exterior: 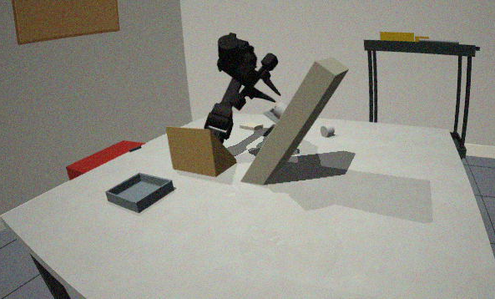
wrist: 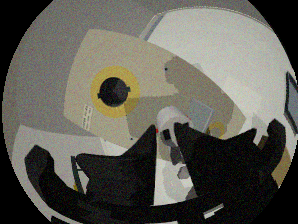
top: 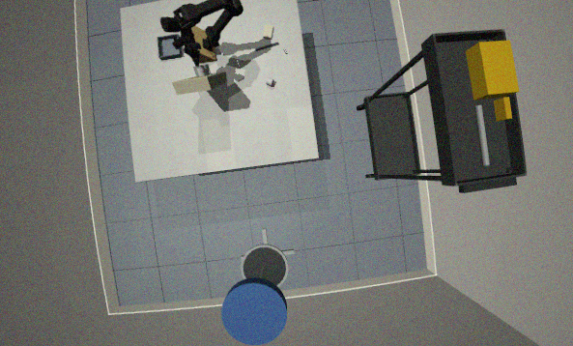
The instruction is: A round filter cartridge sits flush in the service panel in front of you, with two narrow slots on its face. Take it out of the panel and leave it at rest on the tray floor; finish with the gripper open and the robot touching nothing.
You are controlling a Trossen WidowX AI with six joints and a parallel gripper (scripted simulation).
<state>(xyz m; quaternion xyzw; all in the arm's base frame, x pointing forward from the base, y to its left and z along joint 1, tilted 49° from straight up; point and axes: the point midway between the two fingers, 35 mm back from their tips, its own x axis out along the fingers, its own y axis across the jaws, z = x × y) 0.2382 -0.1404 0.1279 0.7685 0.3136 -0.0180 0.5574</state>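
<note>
My gripper tip is 1 cm short of the white filter cartridge and 3 cm above it. From my gripper tip the other things lie so: grey tray: 32 cm behind, 29 cm to the right, 22 cm below; flat beige tile: 35 cm behind, 41 cm to the left, 22 cm below; beige service panel: 5 cm ahead, 5 cm below.
</note>
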